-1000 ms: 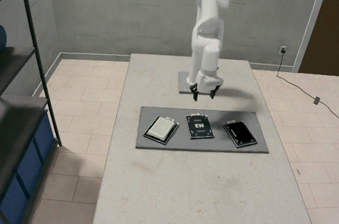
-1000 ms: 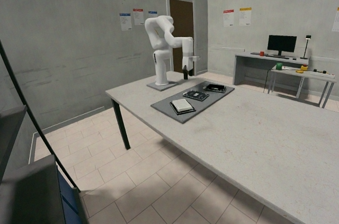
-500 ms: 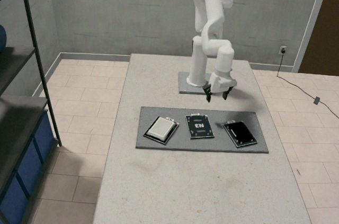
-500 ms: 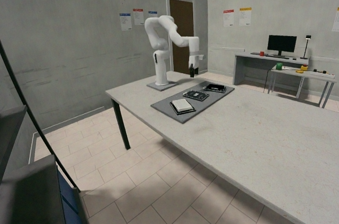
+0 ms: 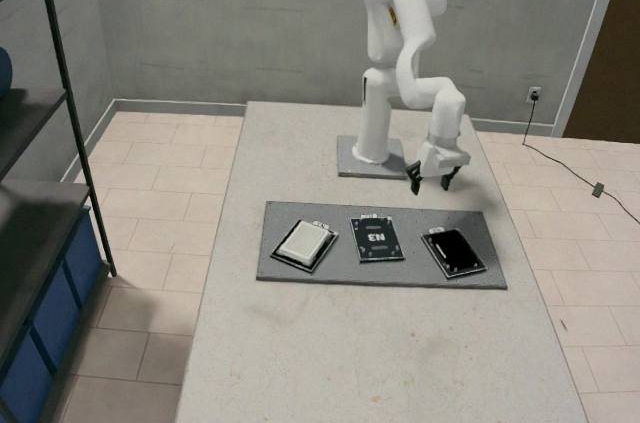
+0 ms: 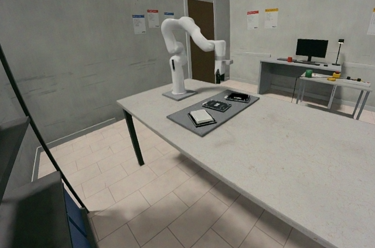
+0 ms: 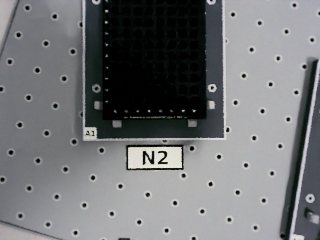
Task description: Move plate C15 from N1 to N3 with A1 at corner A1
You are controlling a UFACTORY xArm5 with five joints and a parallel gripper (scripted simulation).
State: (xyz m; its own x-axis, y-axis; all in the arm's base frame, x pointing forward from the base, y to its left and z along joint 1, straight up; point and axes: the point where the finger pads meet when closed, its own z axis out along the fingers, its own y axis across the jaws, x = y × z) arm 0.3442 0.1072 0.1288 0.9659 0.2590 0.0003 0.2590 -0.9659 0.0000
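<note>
Now: hand 10 cm short of the white plate, 34 cm to the left of it and 11 cm above it. From my hand the other things lie so: black plate (12 cm ahead, 7 cm to the left, 11 cm below); nest N3 (7 cm ahead, 14 cm to the right, 13 cm below).
</note>
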